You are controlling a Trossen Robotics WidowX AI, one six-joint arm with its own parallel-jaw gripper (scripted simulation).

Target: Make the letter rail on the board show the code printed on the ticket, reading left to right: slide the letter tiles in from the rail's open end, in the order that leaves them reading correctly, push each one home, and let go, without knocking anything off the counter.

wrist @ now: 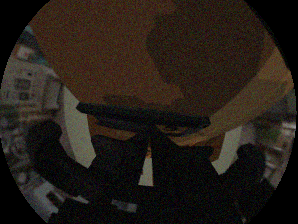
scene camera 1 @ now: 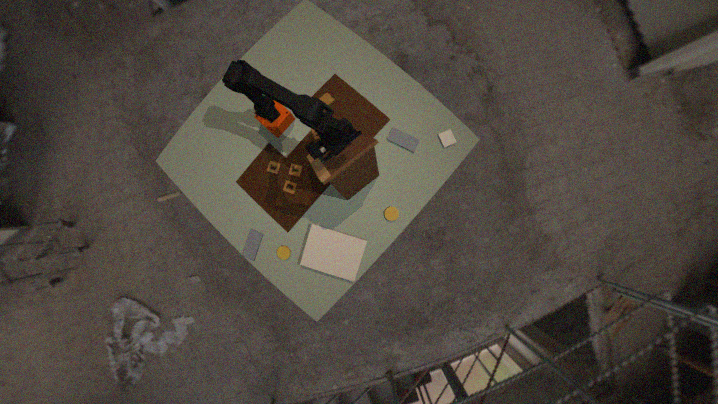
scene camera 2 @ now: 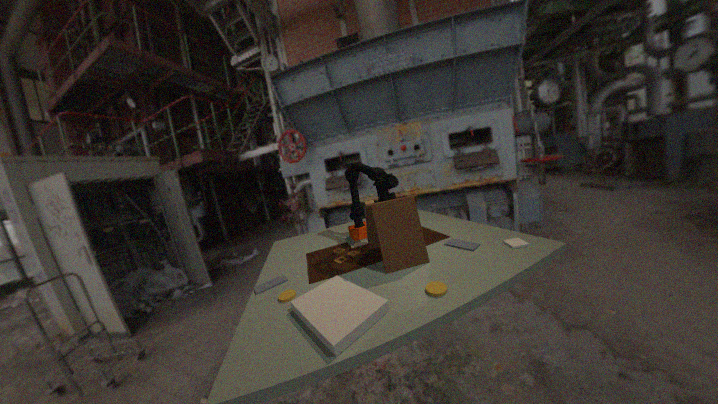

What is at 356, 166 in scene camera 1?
A brown upright board.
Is my gripper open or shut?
Shut.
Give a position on a dark brown mat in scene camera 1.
266, 188
